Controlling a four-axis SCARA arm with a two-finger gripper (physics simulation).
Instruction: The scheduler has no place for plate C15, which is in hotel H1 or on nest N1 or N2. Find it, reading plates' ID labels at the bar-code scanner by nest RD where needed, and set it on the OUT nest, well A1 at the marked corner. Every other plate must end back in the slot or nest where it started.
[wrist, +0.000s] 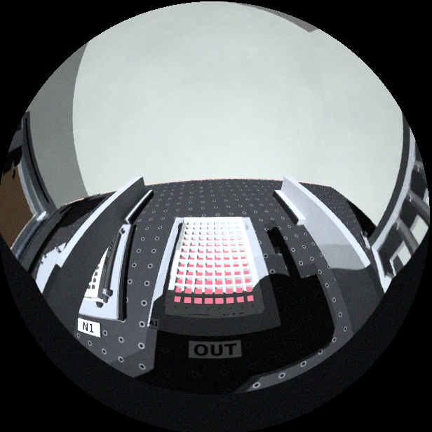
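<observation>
A white plate (215, 255) with pink-red wells sits upright and level on the OUT nest (161, 272), in the middle of the wrist view. Its front edge is in shadow, and I cannot read its ID there. The nest's A1 mark (154, 323) is by the plate's front left corner, and the OUT label (215, 349) is in front. My gripper (213, 181) is open and empty above the plate, with one finger on each side, well apart from it. Another white plate (96, 282) is on nest N1 (114, 300), partly hidden by the left finger.
The N1 label (89, 327) is at the lower left. A grey upright frame (37, 185) beside a brown panel (14, 200) is at the far left. Another grey frame (395, 217) with openings is at the far right. The dark perforated deck (215, 197) runs behind the OUT nest.
</observation>
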